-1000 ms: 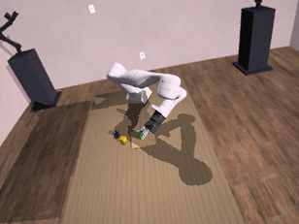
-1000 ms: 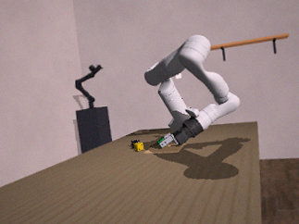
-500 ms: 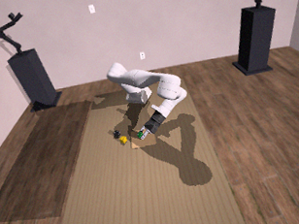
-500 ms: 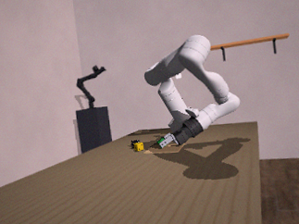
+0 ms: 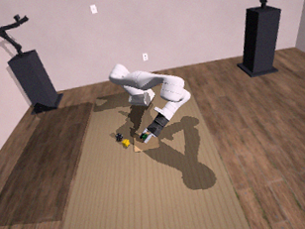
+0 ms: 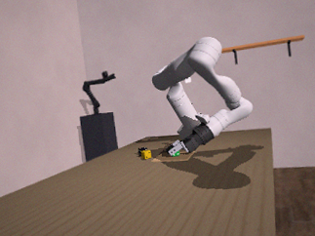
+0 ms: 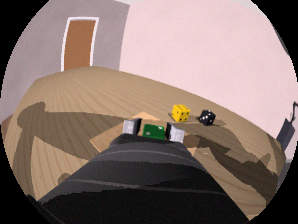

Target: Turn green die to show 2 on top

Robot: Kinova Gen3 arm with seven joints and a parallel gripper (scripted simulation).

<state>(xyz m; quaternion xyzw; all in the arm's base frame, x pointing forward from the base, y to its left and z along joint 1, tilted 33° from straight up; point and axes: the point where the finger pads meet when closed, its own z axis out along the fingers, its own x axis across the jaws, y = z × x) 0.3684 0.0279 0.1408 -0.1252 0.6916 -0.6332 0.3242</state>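
Right now my hand is 1 cm past the green die, 1 cm to the right of it and 1 cm above it. From my hand the other things lie so: tan mat 3 cm below; then yellow die 1 cm behind, 11 cm to the right, 1 cm below; then black die 7 cm behind, 15 cm to the right, 1 cm below.
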